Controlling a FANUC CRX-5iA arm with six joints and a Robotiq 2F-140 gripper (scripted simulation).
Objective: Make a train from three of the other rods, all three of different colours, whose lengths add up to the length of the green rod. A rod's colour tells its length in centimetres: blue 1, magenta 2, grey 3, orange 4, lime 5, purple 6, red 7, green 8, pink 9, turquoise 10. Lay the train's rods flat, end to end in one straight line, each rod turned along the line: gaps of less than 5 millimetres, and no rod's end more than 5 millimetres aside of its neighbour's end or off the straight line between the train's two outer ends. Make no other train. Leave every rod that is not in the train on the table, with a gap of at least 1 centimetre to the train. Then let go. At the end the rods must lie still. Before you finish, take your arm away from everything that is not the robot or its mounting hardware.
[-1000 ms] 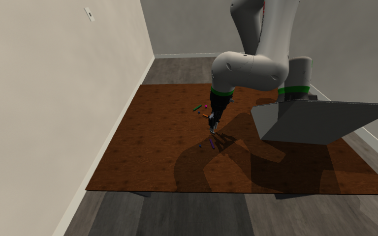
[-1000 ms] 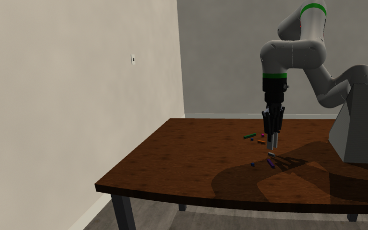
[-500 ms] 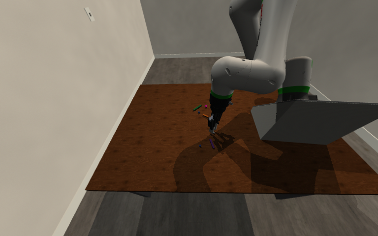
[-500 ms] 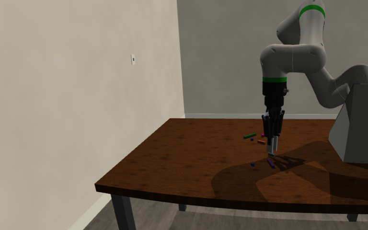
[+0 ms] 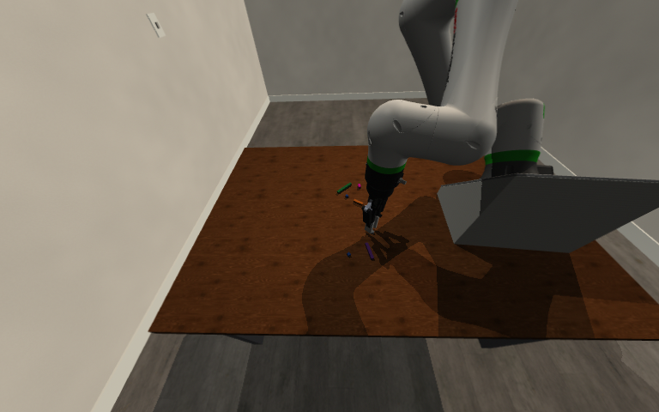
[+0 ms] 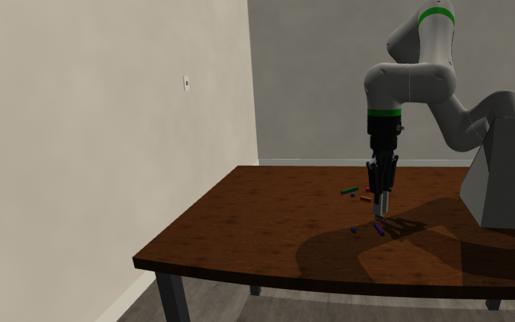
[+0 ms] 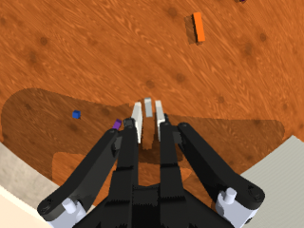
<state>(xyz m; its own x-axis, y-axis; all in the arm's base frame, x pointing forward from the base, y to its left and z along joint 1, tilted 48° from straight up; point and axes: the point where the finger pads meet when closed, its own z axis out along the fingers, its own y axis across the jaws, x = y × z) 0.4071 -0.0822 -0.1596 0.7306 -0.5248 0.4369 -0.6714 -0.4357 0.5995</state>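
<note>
Now: hand 5 cm above the grey rod. From my hand the other things lie so: orange rod: 14 cm to the right, 5 cm below, 3 cm ahead; magenta rod: 23 cm to the right, 5 cm below, 2 cm ahead; purple rod: 8 cm to the left, 5 cm below, 1 cm ahead.
</note>
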